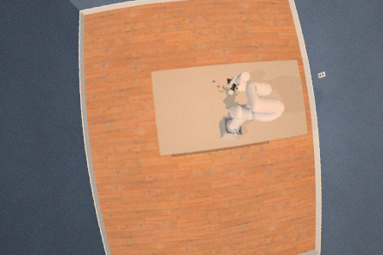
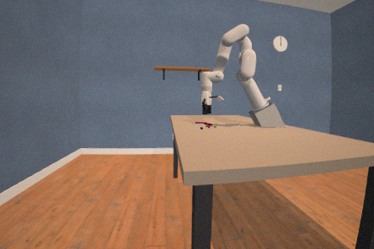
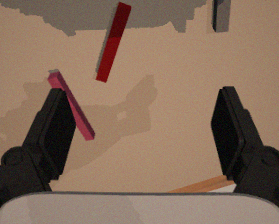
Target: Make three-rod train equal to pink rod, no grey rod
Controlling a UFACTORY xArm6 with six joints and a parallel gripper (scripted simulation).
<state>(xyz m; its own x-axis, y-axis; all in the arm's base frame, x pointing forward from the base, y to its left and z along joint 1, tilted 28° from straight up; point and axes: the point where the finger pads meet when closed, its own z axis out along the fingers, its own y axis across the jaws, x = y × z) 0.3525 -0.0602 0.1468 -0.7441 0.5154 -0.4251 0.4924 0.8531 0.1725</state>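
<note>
The red rod lies 8 cm below my hand, 2 cm to the right of it and 2 cm behind it. The rest, counted from my hand: pink rod (10 cm to the right, 8 cm below, 2 cm ahead); then lime rod (10 cm to the left, 8 cm below, 3 cm behind); then grey rod (8 cm below, 7 cm to the left, 1 cm ahead).
</note>
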